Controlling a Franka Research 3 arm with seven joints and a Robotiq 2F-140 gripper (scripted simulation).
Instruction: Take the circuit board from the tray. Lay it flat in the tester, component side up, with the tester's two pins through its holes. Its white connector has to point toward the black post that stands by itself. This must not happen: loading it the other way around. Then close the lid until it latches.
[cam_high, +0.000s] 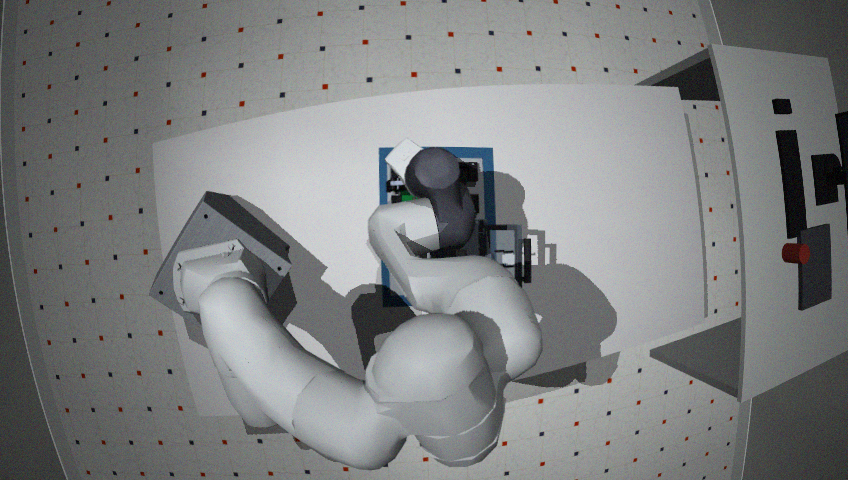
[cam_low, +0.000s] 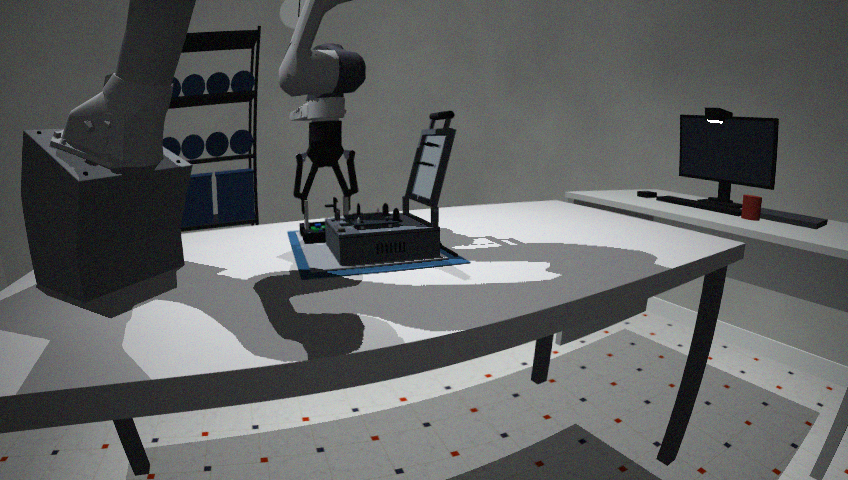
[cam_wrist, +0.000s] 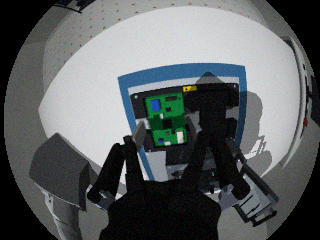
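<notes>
The green circuit board is 3 cm below my hand. The rest, counted from my hand: see-through lid 19 cm ahead, 17 cm to the right, 13 cm above.
</notes>
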